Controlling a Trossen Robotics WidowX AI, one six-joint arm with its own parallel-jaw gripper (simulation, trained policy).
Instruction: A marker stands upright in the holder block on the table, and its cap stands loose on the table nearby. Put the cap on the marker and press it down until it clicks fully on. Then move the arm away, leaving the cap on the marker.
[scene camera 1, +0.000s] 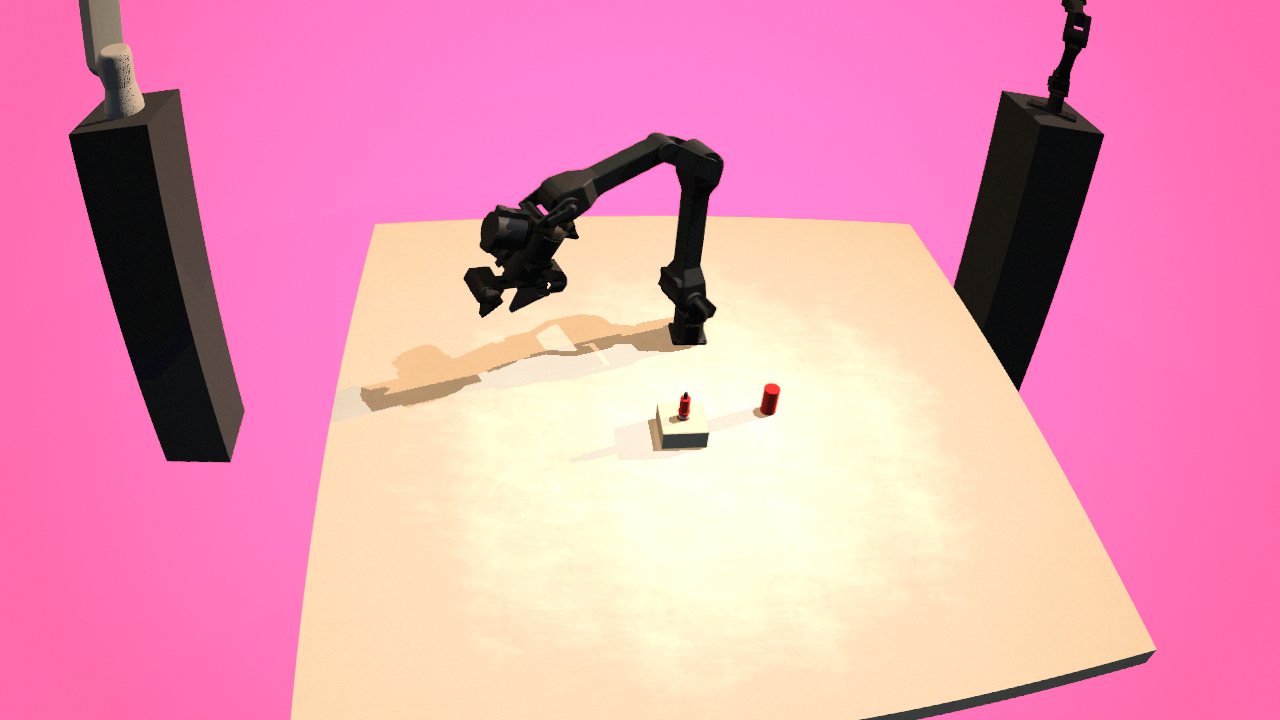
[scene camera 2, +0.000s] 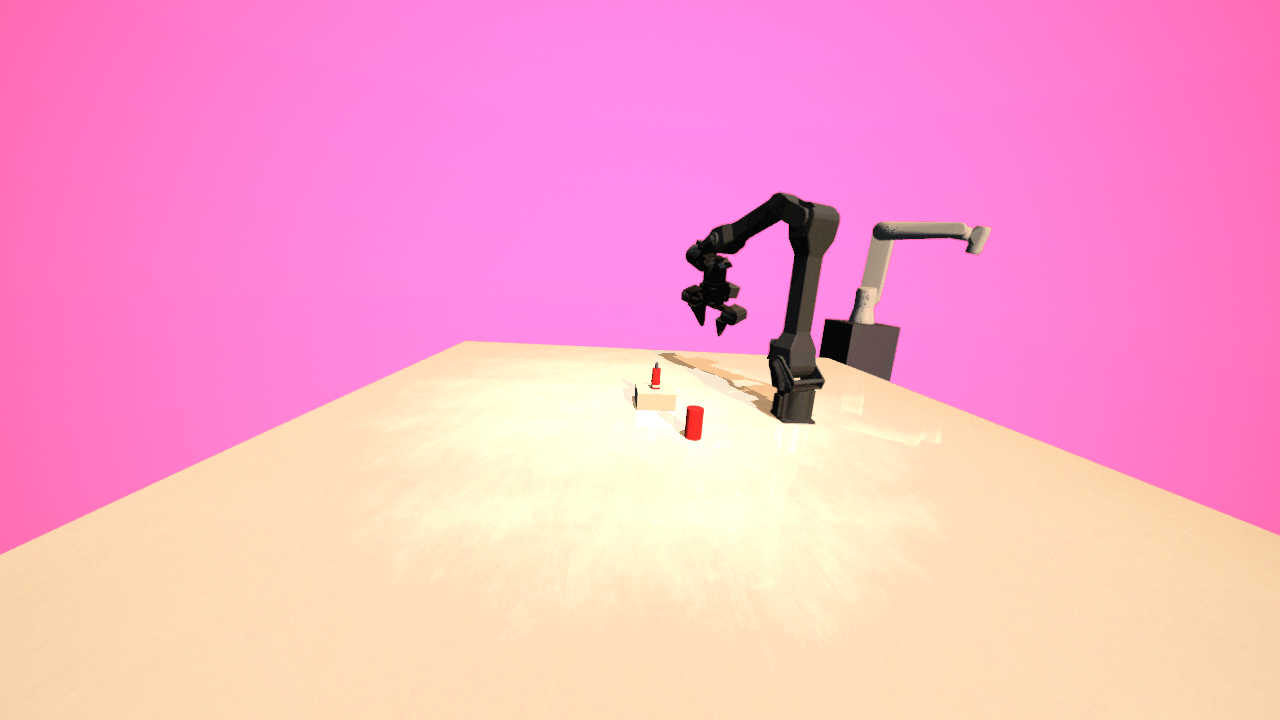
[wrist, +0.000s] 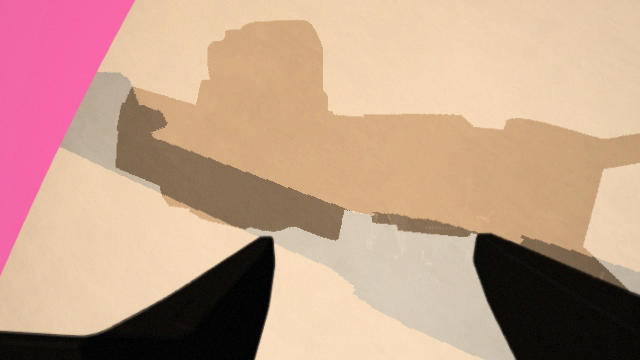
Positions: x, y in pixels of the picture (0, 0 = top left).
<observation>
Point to the gripper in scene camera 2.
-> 710, 330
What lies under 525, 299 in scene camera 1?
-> The gripper.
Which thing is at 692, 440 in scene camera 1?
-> A pale holder block.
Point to the gripper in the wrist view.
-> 374, 248
</observation>
